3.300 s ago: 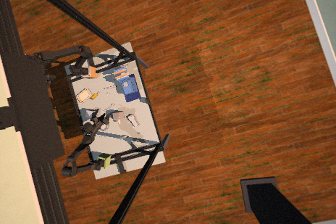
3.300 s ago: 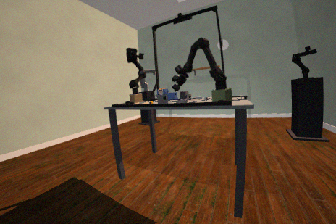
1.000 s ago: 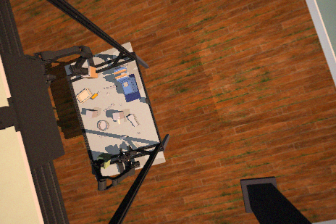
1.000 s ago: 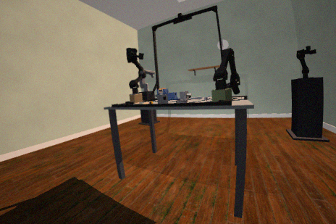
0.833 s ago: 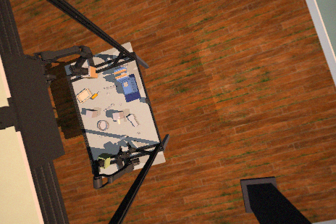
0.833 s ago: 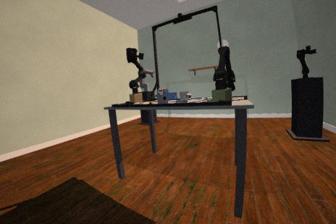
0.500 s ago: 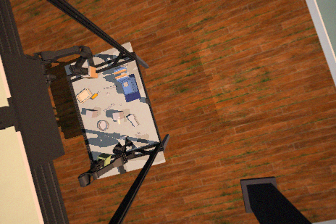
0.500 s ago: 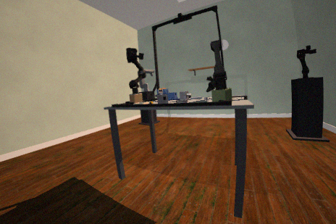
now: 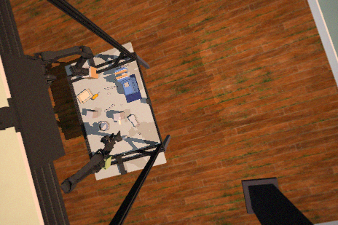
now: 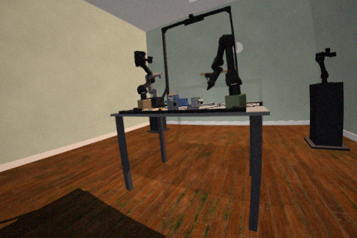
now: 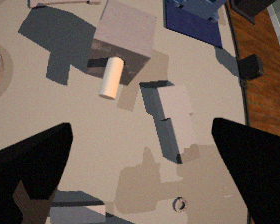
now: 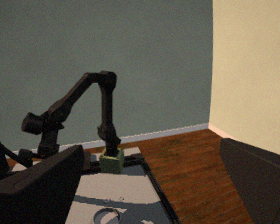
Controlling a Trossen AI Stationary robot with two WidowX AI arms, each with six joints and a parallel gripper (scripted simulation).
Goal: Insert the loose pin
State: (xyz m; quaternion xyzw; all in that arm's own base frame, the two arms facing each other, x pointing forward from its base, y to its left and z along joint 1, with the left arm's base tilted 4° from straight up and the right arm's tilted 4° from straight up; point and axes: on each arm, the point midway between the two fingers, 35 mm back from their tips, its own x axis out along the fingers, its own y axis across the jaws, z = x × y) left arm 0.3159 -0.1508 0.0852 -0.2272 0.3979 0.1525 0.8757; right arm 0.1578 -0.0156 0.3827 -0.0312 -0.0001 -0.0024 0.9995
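My left gripper is now 17 cm above the grey square pin, 7 cm to the right of it and 1 cm short of it. Round my left hand: orange tool 38 cm to the right, 24 cm ahead, 18 cm below; then round dish 20 cm ahead, 17 cm below, 7 cm to the right; then cream round pin 13 cm below, 11 cm to the right, 1 cm ahead.
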